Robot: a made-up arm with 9 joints. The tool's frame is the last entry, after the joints. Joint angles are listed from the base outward. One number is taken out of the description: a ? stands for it. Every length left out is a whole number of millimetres.
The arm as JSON. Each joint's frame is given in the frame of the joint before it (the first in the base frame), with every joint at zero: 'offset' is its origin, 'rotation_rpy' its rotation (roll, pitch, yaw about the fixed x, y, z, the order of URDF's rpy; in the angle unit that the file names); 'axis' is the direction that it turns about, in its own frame. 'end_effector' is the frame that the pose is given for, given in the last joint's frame.
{
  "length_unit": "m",
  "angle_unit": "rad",
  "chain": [
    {
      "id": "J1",
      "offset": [
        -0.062,
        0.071,
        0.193
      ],
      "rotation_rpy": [
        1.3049,
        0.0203,
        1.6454
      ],
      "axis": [
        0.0,
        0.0,
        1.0
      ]
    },
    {
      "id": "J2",
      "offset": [
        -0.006,
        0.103,
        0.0
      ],
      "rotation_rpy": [
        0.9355,
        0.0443,
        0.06
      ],
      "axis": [
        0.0,
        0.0,
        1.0
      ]
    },
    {
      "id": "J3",
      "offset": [
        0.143,
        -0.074,
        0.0
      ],
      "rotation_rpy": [
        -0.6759,
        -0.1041,
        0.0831
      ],
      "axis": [
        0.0,
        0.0,
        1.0
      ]
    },
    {
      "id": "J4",
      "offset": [
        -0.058,
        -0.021,
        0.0
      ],
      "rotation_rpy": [
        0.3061,
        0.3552,
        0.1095
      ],
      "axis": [
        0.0,
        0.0,
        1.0
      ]
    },
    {
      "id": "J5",
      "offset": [
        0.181,
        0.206,
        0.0
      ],
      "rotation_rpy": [
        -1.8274,
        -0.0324,
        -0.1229
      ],
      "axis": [
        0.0,
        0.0,
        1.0
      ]
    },
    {
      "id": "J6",
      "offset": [
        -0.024,
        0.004,
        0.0
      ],
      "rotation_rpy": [
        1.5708,
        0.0,
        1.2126
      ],
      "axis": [
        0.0,
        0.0,
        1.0
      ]
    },
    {
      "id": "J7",
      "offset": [
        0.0,
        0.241,
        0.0
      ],
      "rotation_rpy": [
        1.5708,
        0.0,
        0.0
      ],
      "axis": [
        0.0,
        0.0,
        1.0
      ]
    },
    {
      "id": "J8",
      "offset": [
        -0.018,
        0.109,
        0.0
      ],
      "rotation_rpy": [
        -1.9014,
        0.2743,
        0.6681
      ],
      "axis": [
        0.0,
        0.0,
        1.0
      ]
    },
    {
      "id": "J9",
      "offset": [
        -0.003,
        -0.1,
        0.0
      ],
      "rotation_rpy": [
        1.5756,
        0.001,
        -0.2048
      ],
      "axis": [
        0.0,
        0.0,
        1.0
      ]
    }
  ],
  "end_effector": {
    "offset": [
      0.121,
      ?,
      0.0
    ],
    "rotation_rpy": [
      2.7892,
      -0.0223,
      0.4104
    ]
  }
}
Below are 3 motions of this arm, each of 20 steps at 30 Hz.
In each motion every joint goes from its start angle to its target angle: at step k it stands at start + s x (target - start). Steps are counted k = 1, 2, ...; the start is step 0. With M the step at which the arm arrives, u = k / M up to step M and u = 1 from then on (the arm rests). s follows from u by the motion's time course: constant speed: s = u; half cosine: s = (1 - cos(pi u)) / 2; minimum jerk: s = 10 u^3 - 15 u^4 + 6 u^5.
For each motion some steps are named. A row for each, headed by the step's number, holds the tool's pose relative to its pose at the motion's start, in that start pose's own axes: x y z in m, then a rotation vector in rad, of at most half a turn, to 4 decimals.
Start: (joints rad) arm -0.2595 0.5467 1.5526 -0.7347 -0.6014 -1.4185 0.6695 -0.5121 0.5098
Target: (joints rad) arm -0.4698 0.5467 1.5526 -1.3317 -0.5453 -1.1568 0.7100 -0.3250 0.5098
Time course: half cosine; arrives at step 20
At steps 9, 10, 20:
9: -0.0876 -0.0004 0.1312 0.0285 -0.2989 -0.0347
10: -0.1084 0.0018 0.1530 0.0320 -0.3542 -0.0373
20: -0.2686 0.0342 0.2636 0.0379 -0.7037 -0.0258

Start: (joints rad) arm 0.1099 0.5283 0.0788 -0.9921 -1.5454 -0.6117 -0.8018 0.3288 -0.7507
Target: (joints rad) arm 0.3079 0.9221 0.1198 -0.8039 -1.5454 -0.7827 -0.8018 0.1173 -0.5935
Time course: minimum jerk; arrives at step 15
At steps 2, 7, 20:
2: -0.0057 -0.0034 0.0018 0.0032 -0.0019 -0.0113
7: -0.1399 -0.0612 0.0287 0.0871 -0.0521 -0.2458
20: -0.3345 -0.0908 0.0218 0.2411 -0.1435 -0.5230

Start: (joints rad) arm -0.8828 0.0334 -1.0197 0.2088 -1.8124 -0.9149 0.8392 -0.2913 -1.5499
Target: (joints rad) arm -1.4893 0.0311 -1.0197 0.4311 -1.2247 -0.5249 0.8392 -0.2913 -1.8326
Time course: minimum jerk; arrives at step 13
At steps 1, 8, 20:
1: 0.0001 0.0002 0.0006 -0.0012 -0.0010 0.0014
8: 0.0403 0.0140 0.0896 -0.1756 -0.1564 0.3164
20: 0.0654 0.0088 0.1147 -0.2208 -0.2134 0.4770

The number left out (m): -0.094
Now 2 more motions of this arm.
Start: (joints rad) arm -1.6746 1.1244 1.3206 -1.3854 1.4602 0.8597 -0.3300 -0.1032 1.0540
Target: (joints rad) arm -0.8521 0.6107 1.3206 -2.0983 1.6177 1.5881 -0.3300 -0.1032 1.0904
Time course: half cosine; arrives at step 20
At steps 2, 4, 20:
2: 0.0005 -0.0036 0.0034 0.0288 0.0107 0.0097
4: 0.0023 -0.0126 0.0120 0.1096 0.0435 0.0392
20: 0.0259 0.0686 -0.0111 0.7496 0.7011 0.4230

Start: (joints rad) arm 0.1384 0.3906 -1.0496 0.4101 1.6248 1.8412 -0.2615 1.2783 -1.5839
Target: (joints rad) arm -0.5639 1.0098 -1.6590 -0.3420 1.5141 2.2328 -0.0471 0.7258 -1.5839
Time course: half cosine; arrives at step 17
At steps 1, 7, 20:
1: -0.0003 -0.0058 0.0020 -0.0109 0.0027 -0.0037
7: -0.0215 -0.1969 0.1358 -0.4276 0.0675 -0.2291
20: -0.1088 -0.2604 0.4247 -0.9215 -0.1428 -0.8605

